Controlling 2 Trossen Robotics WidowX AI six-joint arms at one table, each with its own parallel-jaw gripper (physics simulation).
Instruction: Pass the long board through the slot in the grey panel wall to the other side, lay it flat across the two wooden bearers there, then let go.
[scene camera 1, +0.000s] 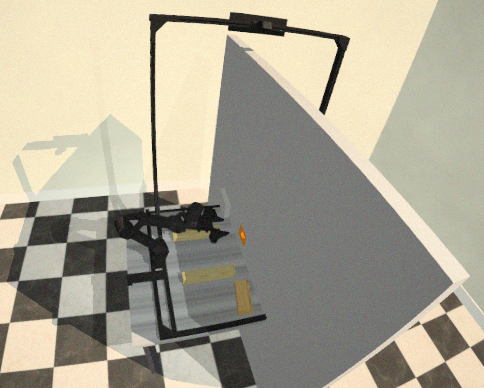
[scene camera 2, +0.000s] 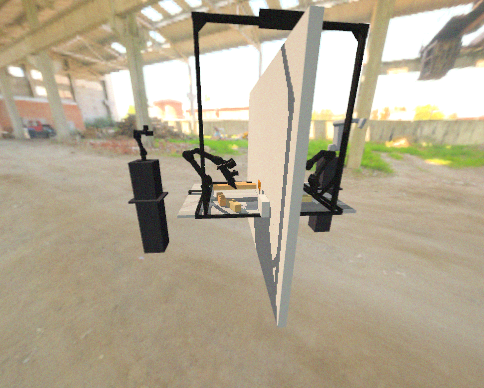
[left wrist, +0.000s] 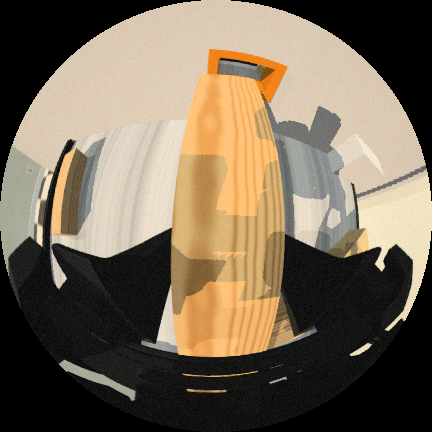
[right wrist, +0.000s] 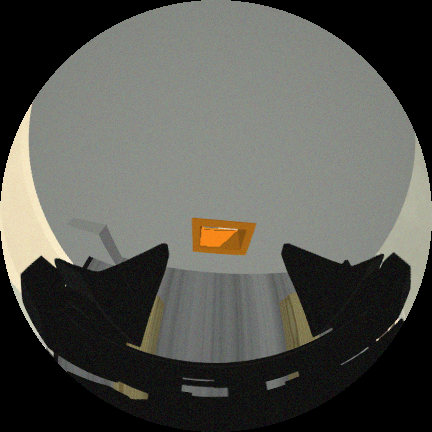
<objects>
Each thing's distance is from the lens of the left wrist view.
left gripper (left wrist: 224, 232): 10 cm
orange-framed slot (left wrist: 273, 71): 21 cm
grey panel wall (left wrist: 149, 75): 23 cm
</objects>
